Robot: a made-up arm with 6 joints.
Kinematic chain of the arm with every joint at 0, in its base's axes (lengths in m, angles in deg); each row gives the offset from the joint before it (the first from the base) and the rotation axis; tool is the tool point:
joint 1: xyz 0 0 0.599 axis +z
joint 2: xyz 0.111 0 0 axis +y
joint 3: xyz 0 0 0.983 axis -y
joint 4: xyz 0 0 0.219 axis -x
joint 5: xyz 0.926 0 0 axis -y
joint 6: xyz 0.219 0 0 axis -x
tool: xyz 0 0 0
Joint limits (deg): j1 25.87..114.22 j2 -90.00..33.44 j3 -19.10..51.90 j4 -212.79..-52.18 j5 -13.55..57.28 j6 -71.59..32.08
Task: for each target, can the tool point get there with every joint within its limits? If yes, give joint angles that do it. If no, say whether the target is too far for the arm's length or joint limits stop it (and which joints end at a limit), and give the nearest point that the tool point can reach.
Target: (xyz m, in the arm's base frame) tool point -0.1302 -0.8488 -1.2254
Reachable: no: joint limits stop it (at a limit: joint 2, joint 3, joint 4, joint 5) | nearest point -0.2887 -1.8823 0.9822 | short by 2.443 m
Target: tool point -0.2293 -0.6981 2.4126
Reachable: yes | joints 72.01 -48.44 35.89 -155.80 -1.56 -5.21
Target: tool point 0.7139 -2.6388 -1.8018
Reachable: no: too far | nearest point 0.4973 -1.8382 0.9822 | short by 2.905 m
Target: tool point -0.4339 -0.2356 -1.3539
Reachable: no: joint limits stop it (at a limit: joint 1, joint 2, joint 3, joint 5) | nearest point -0.5739 1.1874 0.6136 | short by 2.432 m
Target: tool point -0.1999 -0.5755 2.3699
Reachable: yes | joints 67.10 -51.48 25.72 -105.77 10.89 -60.08
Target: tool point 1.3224 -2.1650 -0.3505
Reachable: no: too far | nearest point 0.9117 -1.6719 0.9822 | short by 1.479 m
